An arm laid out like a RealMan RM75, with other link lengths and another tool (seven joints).
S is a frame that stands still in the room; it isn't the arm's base.
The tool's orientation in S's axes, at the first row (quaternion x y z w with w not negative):
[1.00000, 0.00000, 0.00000, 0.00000]
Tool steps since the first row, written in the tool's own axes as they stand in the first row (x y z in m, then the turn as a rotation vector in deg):
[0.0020, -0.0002, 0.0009, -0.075, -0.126, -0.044]
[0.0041, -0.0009, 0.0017, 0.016, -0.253, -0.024]
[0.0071, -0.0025, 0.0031, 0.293, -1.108, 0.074]
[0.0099, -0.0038, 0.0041, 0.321, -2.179, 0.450]
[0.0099, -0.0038, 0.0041, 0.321, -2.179, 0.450]
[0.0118, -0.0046, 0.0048, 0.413, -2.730, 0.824]
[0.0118, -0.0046, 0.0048, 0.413, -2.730, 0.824]
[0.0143, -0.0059, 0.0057, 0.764, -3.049, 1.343]
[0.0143, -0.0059, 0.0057, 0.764, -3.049, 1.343]
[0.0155, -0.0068, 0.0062, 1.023, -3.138, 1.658]
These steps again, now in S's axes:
[0.0020, 0.0002, -0.0009, -0.075, 0.126, 0.044]
[0.0041, 0.0009, -0.0017, 0.016, 0.253, 0.024]
[0.0071, 0.0025, -0.0031, 0.293, 1.108, -0.074]
[0.0099, 0.0038, -0.0041, 0.321, 2.179, -0.450]
[0.0099, 0.0038, -0.0041, 0.321, 2.179, -0.450]
[0.0118, 0.0046, -0.0048, 0.413, 2.730, -0.824]
[0.0118, 0.0046, -0.0048, 0.413, 2.730, -0.824]
[0.0143, 0.0059, -0.0057, 0.764, 3.049, -1.343]
[0.0143, 0.0059, -0.0057, 0.764, 3.049, -1.343]
[0.0155, 0.0068, -0.0062, 1.023, 3.138, -1.658]

